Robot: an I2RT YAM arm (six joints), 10 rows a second.
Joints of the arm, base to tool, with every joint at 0 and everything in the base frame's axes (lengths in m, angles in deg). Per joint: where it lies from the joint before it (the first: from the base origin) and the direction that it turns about. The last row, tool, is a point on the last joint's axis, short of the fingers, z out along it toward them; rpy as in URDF.
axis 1: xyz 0.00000 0.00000 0.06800 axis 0 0 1
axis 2: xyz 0.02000 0.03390 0.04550 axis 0 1 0
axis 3: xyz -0.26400 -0.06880 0.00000 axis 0 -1 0
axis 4: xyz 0.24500 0.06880 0.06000 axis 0 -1 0
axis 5: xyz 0.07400 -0.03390 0.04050 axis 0 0 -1
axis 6: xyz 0.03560 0.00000 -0.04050 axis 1 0 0
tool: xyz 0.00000 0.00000 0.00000 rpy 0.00 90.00 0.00
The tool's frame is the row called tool.
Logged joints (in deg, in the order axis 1, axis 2, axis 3, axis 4, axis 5, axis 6), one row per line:
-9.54, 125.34, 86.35, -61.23, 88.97, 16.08
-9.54, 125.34, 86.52, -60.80, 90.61, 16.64
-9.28, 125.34, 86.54, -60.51, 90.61, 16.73
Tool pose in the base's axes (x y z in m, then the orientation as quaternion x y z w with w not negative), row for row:
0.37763, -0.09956, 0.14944, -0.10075, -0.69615, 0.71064, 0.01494
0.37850, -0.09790, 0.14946, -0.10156, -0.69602, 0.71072, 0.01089
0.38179, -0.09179, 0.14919, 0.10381, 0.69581, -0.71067, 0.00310
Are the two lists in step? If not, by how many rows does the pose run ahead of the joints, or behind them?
The pose runs 1 row ahead of the joints: the pose in row i belongs to the joints in row i + 1.
